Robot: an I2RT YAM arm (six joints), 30 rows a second.
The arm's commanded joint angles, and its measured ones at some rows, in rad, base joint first. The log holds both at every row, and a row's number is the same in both.
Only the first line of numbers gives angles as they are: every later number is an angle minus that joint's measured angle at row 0.
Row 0, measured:
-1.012 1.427 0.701 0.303 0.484 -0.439
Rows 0 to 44, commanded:
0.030 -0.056 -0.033 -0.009 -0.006 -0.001
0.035 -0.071 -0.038 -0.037 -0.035 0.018
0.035 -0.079 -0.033 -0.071 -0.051 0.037
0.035 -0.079 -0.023 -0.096 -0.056 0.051
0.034 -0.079 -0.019 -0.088 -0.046 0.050
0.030 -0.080 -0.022 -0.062 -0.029 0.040
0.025 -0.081 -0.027 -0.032 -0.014 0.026
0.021 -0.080 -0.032 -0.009 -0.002 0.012
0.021 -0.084 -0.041 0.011 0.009 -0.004
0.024 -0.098 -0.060 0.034 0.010 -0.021
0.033 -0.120 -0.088 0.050 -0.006 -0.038
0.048 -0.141 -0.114 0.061 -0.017 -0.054
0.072 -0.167 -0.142 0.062 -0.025 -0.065
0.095 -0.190 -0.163 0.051 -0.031 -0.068
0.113 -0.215 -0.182 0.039 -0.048 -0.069
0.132 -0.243 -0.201 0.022 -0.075 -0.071
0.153 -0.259 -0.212 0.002 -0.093 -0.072
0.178 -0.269 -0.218 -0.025 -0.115 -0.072
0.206 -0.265 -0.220 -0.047 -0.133 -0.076
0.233 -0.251 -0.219 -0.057 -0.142 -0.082
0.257 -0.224 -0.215 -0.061 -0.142 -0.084
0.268 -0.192 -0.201 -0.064 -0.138 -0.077
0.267 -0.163 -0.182 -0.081 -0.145 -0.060
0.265 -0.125 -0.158 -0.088 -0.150 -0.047
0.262 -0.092 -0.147 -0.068 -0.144 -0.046
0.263 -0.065 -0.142 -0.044 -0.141 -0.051
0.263 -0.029 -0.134 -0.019 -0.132 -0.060
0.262 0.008 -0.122 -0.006 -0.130 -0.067
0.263 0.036 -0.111 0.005 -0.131 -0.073
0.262 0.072 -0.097 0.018 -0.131 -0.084
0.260 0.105 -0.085 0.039 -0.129 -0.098
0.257 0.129 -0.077 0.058 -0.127 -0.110
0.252 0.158 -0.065 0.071 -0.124 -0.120
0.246 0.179 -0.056 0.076 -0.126 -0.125
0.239 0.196 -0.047 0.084 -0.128 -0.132
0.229 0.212 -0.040 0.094 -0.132 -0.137
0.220 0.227 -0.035 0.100 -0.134 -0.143
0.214 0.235 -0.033 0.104 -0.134 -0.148
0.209 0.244 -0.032 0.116 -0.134 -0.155
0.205 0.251 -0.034 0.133 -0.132 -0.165
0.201 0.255 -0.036 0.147 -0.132 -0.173
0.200 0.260 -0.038 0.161 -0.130 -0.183
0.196 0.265 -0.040 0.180 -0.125 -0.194
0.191 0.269 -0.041 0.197 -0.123 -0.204
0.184 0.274 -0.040 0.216 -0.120 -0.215
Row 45, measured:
0.196 0.263 -0.052 0.135 -0.128 -0.178
